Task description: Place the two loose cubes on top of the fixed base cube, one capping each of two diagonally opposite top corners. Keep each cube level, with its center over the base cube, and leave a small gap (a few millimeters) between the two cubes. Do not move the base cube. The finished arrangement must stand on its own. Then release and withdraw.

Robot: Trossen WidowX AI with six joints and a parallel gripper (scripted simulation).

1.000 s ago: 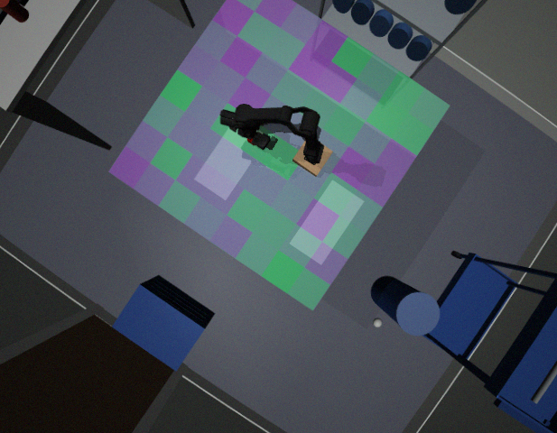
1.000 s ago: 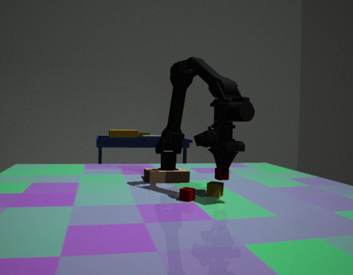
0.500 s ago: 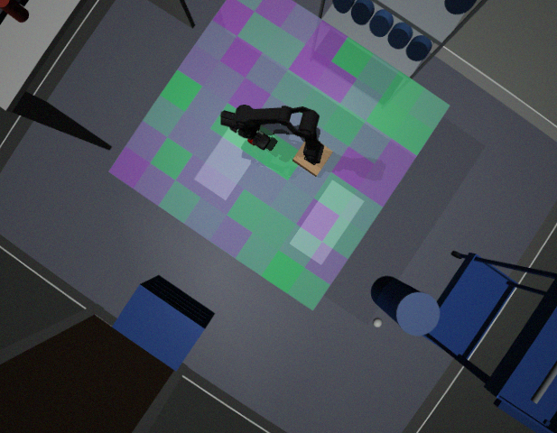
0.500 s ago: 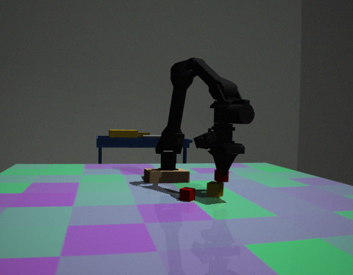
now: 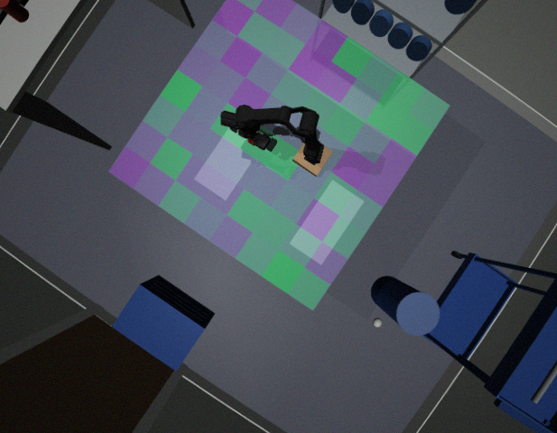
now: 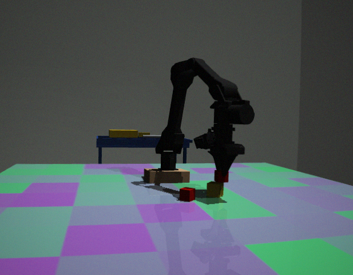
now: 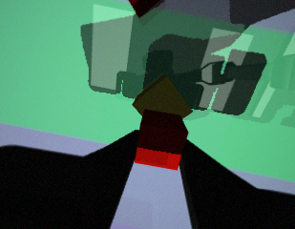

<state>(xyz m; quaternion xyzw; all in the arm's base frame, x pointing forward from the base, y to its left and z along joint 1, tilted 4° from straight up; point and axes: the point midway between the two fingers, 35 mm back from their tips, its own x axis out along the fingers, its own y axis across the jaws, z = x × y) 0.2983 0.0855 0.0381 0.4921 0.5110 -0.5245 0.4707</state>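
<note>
My gripper tip is 2 cm to the left of the yellow base cube and 4 cm above it. Also, from my gripper tip: red cube: 3 cm ahead, 12 cm to the right, 5 cm below.
</note>
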